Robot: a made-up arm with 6 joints.
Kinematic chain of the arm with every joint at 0, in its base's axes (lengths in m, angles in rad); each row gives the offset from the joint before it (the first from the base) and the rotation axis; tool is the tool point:
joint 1: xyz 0 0 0.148 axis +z
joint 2: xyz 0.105 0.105 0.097 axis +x
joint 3: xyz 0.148 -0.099 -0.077 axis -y
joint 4: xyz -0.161 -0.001 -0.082 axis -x
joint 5: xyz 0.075 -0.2 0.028 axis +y
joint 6: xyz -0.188 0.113 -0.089 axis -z
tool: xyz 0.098 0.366 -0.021
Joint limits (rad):
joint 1: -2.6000..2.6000
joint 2: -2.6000..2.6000
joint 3: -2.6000..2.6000
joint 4: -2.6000..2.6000
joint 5: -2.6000..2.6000
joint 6: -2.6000..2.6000
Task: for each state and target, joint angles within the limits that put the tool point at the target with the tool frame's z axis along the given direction. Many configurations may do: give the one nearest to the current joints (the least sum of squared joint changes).
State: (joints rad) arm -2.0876 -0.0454 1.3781 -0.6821 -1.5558 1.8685
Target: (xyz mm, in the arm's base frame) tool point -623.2 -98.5 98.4 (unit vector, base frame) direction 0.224 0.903 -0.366
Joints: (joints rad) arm -2.6000 -0.4196 0.8807 -1.3042 -1.0829 1.9998
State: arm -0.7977 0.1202 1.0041 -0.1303 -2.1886 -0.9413
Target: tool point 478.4 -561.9 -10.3 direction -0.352 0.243 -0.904
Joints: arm -1.0225 -0.3616 0.7153 -0.3519 -2.0446 -1.4129
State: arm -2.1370 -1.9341 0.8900 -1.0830 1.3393 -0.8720
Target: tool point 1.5 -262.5 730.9 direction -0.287 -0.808 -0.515
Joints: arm -2.4351 -1.4859 0.6207 -1.3551 2.1681 -0.9018
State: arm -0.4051 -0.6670 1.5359 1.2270 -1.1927 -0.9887
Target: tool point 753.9 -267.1 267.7 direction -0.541 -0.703 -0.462
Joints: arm 0.0268 -1.2672 1.3905 0.5227 -1.0805 -0.9980
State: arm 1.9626 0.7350 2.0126 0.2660 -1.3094 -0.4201
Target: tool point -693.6 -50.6 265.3 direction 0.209 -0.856 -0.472
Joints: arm 2.5967 0.9404 1.6176 -0.0207 -0.8516 -0.4186
